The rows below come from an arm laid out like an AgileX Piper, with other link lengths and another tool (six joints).
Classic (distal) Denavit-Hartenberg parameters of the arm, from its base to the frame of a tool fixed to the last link. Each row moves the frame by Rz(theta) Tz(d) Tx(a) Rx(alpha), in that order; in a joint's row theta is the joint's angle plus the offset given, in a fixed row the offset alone. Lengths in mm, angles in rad.
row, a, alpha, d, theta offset
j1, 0, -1.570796, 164.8, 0
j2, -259.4, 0, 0, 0.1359
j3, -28.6, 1.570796, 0, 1.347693
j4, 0, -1.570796, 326, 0
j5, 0, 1.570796, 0, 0
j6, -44, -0.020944, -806.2, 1.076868
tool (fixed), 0, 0, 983.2, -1.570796
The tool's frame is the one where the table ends.
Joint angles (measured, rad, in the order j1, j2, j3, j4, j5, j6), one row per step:
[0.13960 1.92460 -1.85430 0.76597 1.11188 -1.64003]
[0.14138 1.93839 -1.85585 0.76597 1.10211 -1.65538]
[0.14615 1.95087 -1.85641 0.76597 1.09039 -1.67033]
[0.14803 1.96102 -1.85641 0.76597 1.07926 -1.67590]
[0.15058 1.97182 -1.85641 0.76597 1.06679 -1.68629]
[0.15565 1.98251 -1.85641 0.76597 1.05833 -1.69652]
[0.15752 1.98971 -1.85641 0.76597 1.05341 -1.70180]
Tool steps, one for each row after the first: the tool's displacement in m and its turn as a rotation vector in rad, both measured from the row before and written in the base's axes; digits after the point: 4 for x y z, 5 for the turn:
[0.0031 0.0012 -0.0062 -0.00623 -0.00524 0.00483]
[0.0024 0.0027 -0.0058 -0.00594 -0.00666 0.00624]
[0.0028 0.0008 -0.0048 -0.00244 -0.00166 -0.00225]
[0.0028 0.0013 -0.0051 -0.00428 -0.00521 0.00060]
[0.0015 0.0028 -0.0054 -0.00465 -0.00234 0.00581]
[0.0013 0.0011 -0.0037 -0.00264 0.00006 0.00188]

